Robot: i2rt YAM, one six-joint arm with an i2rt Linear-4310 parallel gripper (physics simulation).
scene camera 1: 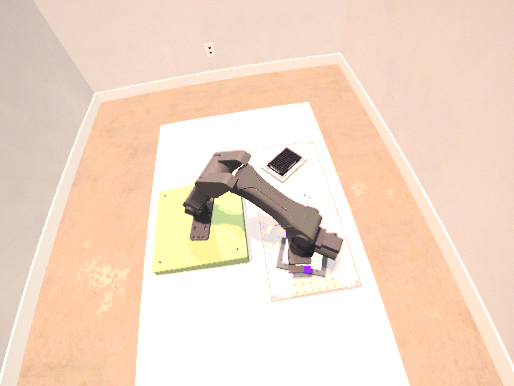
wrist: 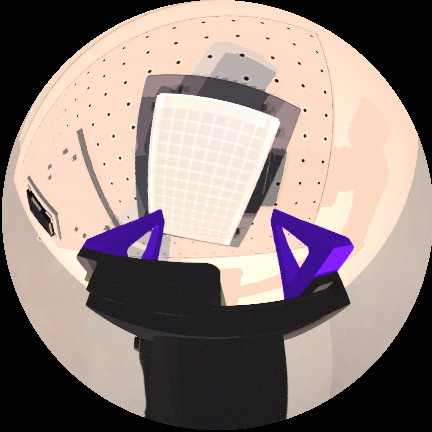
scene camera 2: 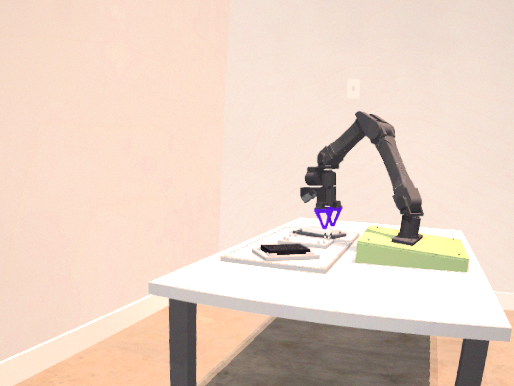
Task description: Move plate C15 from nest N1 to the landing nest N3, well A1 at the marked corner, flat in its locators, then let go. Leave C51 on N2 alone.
Labels:
My gripper is open, holding nothing. Also in view: a clear gridded plate.

